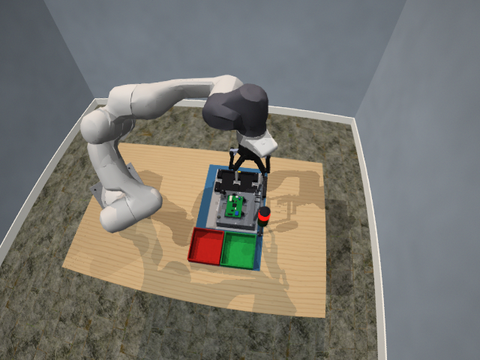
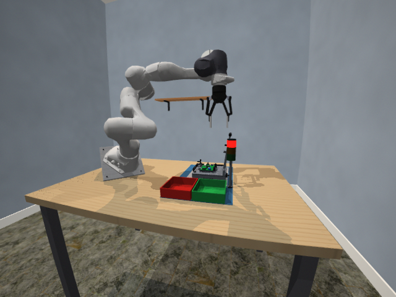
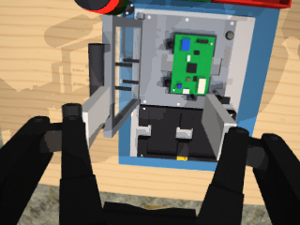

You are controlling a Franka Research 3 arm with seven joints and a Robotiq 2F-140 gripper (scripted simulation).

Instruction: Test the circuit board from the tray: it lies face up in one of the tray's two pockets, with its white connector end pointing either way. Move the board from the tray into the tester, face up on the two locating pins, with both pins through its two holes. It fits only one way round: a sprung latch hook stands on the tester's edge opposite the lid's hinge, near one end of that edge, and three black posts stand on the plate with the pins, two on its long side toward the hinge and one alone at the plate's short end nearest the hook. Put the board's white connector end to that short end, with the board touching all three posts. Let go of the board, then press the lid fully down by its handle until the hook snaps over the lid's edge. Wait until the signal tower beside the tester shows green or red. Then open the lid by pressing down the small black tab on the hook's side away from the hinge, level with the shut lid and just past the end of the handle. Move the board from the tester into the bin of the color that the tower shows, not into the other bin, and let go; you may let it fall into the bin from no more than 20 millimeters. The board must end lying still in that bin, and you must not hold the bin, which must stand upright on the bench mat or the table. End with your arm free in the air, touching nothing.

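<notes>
Right now my hand is 60 mm past the green circuit board, 20 mm to the right of it and 260 mm above it. Round my hand: tester plate (50 mm behind, 20 mm to the left, 260 mm below); then clear lid (50 mm ahead, 20 mm to the right, 150 mm below); then green bin (70 mm behind, 190 mm to the right, 320 mm below).
</notes>
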